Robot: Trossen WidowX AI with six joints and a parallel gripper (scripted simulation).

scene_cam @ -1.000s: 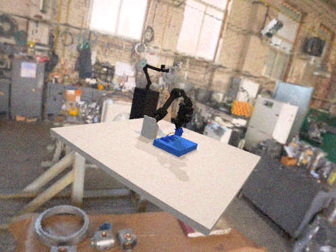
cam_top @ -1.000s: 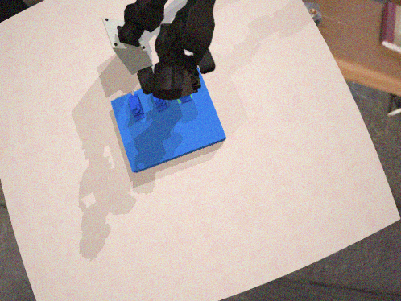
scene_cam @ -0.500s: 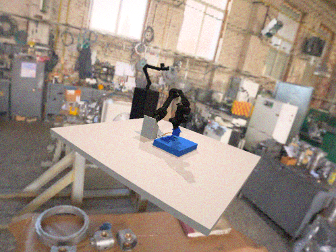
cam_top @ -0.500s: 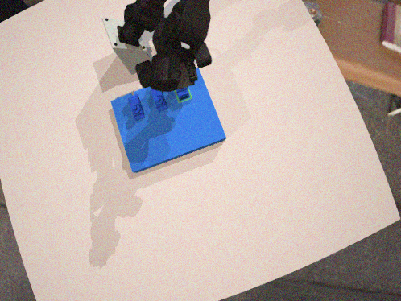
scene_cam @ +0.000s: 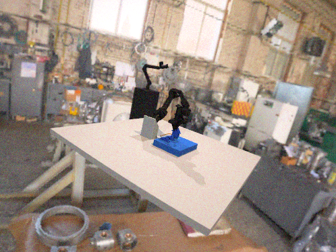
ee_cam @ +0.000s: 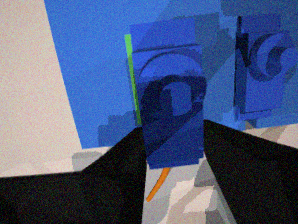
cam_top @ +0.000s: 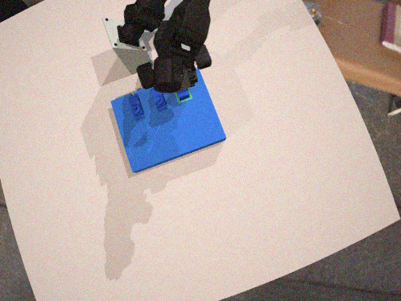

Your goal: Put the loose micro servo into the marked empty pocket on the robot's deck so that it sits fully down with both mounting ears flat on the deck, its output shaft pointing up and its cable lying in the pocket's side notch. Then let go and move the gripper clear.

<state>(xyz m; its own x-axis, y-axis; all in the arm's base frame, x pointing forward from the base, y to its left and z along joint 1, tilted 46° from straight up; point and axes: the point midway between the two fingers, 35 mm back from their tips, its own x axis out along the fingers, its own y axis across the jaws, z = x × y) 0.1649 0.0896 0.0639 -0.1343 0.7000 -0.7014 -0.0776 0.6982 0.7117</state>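
The blue deck is 13 cm ahead of my gripper tip, 8 cm below it and 6 cm to the right of it.
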